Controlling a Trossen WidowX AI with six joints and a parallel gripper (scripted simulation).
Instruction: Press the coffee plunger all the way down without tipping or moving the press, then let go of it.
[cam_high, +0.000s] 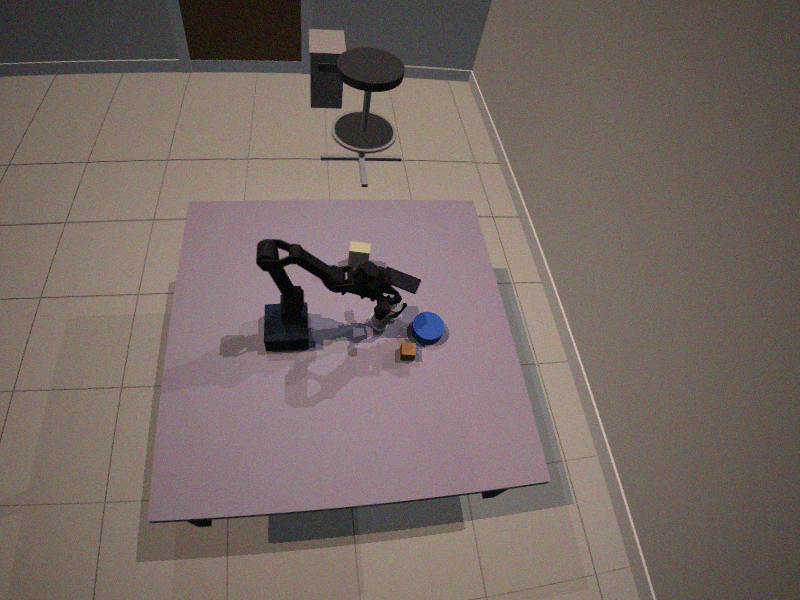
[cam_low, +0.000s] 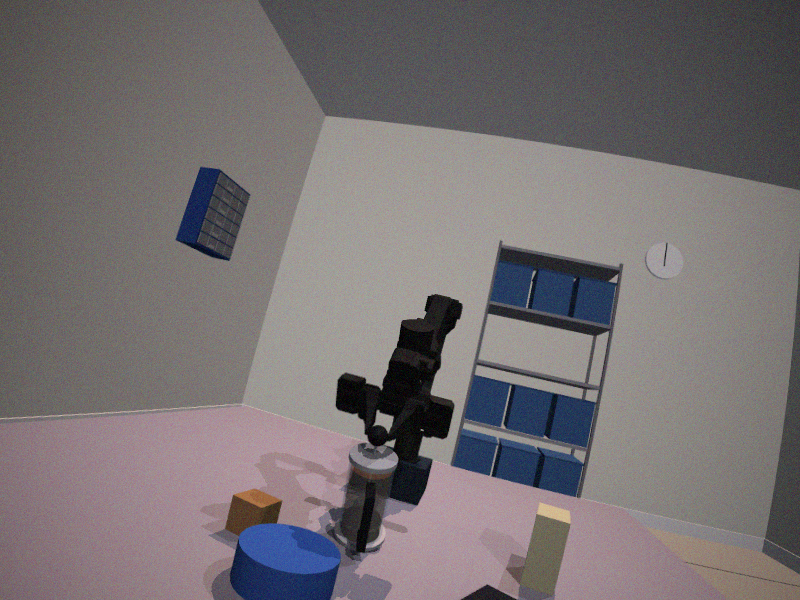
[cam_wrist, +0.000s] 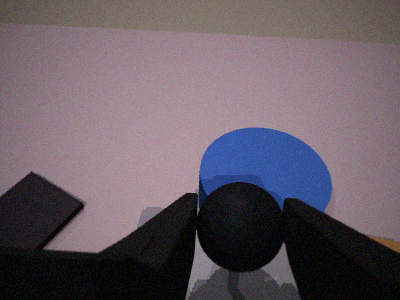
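Right now my gripper tip is 2 cm past the glass coffee press and 9 cm above it. From my gripper tip the other things lie so: pale yellow block 12 cm behind, 28 cm to the left, 12 cm below; then blue round tub 13 cm ahead, 4 cm to the right, 15 cm below.
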